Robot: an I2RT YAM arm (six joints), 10 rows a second.
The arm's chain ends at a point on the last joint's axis. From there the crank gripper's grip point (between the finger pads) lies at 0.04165 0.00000 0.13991 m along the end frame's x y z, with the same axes.
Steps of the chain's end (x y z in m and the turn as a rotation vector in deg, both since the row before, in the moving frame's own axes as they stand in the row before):
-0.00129, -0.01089, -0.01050, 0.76, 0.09, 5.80
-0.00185, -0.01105, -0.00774, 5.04, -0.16, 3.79
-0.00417, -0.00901, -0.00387, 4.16, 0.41, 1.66
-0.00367, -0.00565, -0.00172, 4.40, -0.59, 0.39
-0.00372, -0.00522, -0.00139, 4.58, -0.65, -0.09
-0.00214, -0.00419, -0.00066, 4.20, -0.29, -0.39
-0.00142, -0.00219, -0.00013, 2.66, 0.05, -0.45
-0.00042, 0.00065, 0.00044, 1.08, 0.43, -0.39
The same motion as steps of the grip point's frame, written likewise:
-0.00119, -0.00852, -0.01055, 0.76, 0.09, 5.80
-0.00192, -0.02060, -0.00804, 5.04, -0.16, 3.79
-0.00304, -0.01793, -0.00450, 4.16, 0.41, 1.66
-0.00508, -0.01612, -0.00170, 4.40, -0.59, 0.39
-0.00532, -0.01647, -0.00138, 4.58, -0.65, -0.09
-0.00288, -0.01473, -0.00084, 4.20, -0.29, -0.39
-0.00132, -0.00901, -0.00032, 2.66, 0.05, -0.45
0.00062, -0.00227, 0.00010, 1.08, 0.43, -0.39

